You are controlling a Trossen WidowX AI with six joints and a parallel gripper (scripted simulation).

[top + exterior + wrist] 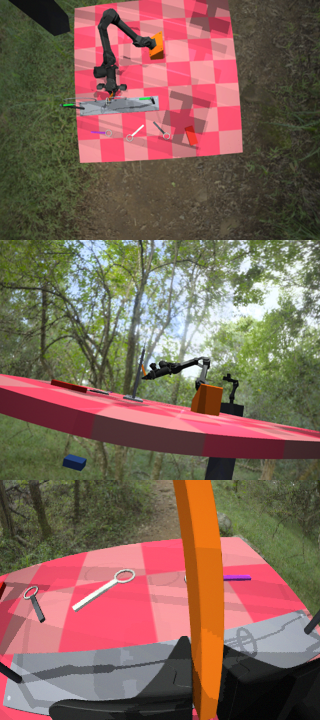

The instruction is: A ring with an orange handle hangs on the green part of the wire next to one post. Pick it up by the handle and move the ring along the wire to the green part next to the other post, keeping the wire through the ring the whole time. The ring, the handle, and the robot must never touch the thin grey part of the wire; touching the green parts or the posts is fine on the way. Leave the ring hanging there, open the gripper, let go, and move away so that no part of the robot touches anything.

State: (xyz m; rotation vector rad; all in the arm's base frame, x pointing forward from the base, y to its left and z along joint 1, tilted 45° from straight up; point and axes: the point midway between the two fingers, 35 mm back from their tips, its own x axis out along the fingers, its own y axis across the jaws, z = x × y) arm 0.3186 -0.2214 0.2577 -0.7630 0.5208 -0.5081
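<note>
The ring with orange handle lies 90 mm above my gripper tip and 10 mm ahead of it. Also, from my gripper tip: blue block: 630 mm below, 330 mm ahead, 90 mm to the left; then red block: 490 mm to the left, 370 mm ahead, 140 mm below.
</note>
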